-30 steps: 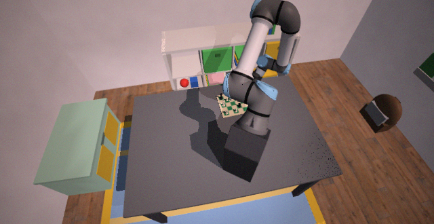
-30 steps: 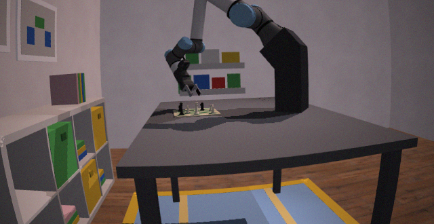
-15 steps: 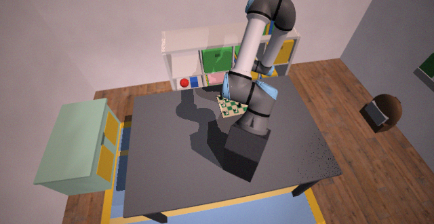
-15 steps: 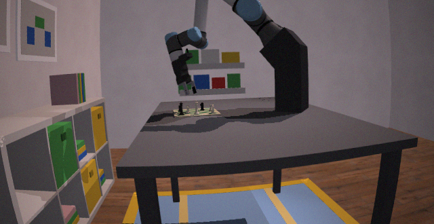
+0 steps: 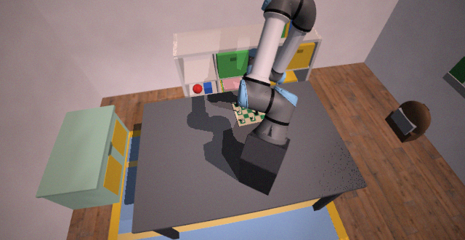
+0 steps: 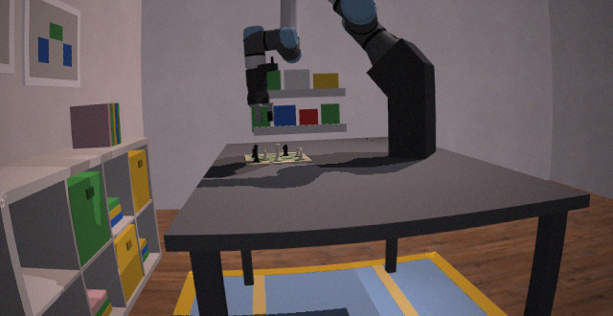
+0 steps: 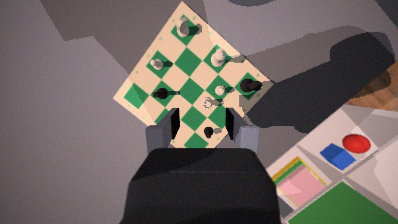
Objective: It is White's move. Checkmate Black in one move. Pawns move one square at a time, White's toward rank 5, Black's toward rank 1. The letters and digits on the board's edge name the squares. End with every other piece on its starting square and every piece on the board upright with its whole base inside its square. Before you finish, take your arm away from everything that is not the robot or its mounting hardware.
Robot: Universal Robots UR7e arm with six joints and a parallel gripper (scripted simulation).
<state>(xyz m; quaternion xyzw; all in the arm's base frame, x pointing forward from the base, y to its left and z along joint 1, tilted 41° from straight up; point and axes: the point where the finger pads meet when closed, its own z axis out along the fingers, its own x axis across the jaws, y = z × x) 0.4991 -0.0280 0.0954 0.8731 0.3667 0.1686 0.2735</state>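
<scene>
The white piece lies 13 cm below my hand. The rest, counted from my hand: chessboard (15 cm below, 3 cm behind); then black pawn (13 cm below, 4 cm to the right, 4 cm ahead); then tall black piece (13 cm below, 7 cm behind, 3 cm to the right).
</scene>
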